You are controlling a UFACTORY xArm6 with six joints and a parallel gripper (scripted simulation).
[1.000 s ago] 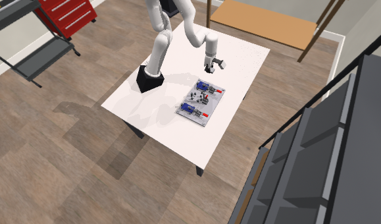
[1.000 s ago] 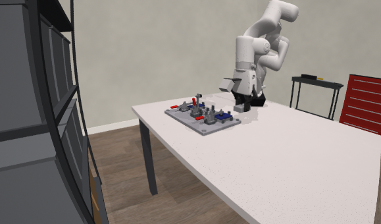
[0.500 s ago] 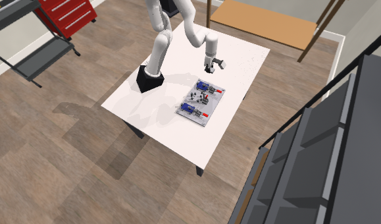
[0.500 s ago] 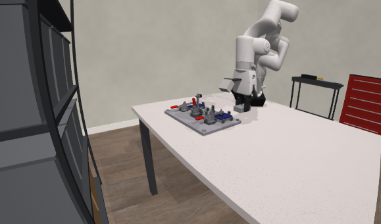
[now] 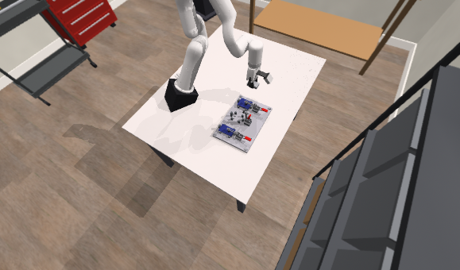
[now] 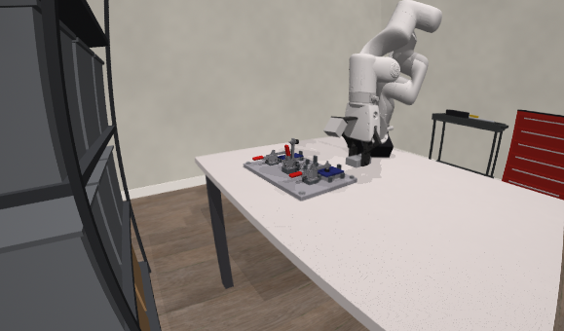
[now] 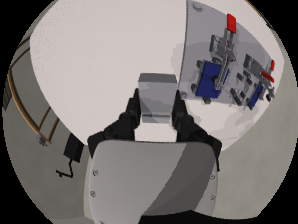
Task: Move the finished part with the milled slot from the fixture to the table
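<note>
The blue blank is 110 mm to the right of my hand, 80 mm below it and 30 mm ahead of it. Also, from my hand: grey finished part 10 mm below, 10 mm behind; then grey fixture plate 200 mm to the right, 110 mm ahead, 100 mm below.
</note>
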